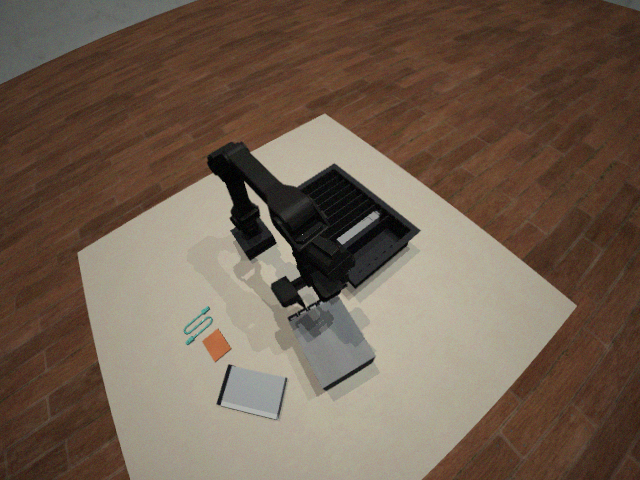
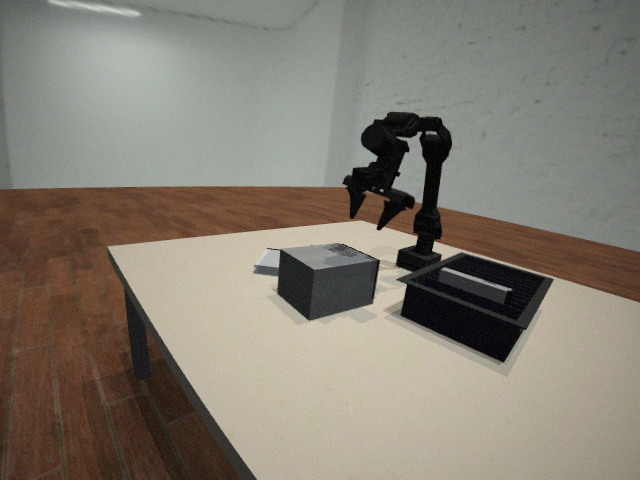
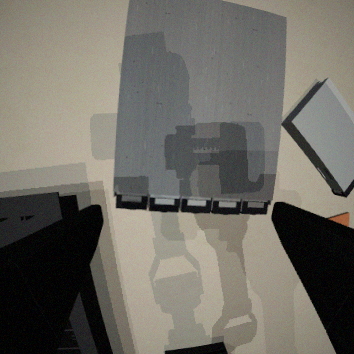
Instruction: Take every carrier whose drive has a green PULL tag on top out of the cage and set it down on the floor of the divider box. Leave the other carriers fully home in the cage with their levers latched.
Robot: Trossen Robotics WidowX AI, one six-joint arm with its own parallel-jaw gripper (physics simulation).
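Where they show: gripper, fingertip midpoint: (image 2: 364,224) (image 3: 188,211); arm's base, link origin: (image 1: 250,229) (image 2: 423,251).
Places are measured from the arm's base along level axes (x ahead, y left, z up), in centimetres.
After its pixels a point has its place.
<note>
The grey cage (image 1: 338,356) @[x 51.8, y 0.2, z 5.9 cm] (image 2: 341,291) @[x 48.9, y 8.3, z -0.5 cm] (image 3: 225,75) @[x 48.9, y -0.6, z 5.8 cm] stands on the table. Several dark carrier fronts (image 3: 195,205) @[x 37.4, y 2.1, z 5.5 cm] with pale patches line its edge facing the arm; their tags and lever states cannot be made out. The black divider box (image 1: 377,197) @[x 18.0, y 41.2, z 3.2 cm] (image 2: 460,303) @[x 37.4, y 30.5, z 3.1 cm] (image 3: 30,215) @[x 36.0, y 19.1, z 2.2 cm] stands beside the cage. A long carrier with a pale top edge (image 1: 357,228) @[x 24.8, y 27.1, z 4.9 cm] (image 2: 475,285) @[x 26.0, y 28.7, z 3.9 cm] stands upright in one of its slots, near the wide open bay; no green tag is readable on it. My gripper (image 2: 366,222) @[x 39.3, y 4.1, z 13.5 cm] (image 3: 188,211) @[x 39.3, y 4.1, z 13.5 cm] is wide open and empty, pointing down above the cage's carrier-side edge, clear of the cage.
A flat silver slab with black edges (image 1: 253,391) @[x 45.0, y -23.4, z -3.4 cm] (image 2: 266,262) @[x 50.0, y -21.5, z -3.4 cm] (image 3: 327,132) @[x 45.4, y -21.1, z -3.4 cm] lies on the table beyond the cage. An orange square (image 1: 216,344) @[x 26.7, y -27.5, z -5.6 cm] (image 3: 341,219) @[x 29.8, y -28.3, z -5.5 cm] and a teal cable (image 1: 189,341) @[x 21.0, y -34.6, z -5.5 cm] lie near it. The arm's base (image 1: 253,242) @[x 5.3, y -1.6, z -0.1 cm] (image 2: 418,258) @[x 6.6, y 2.3, z -0.8 cm] stands behind the cage and divider box.
</note>
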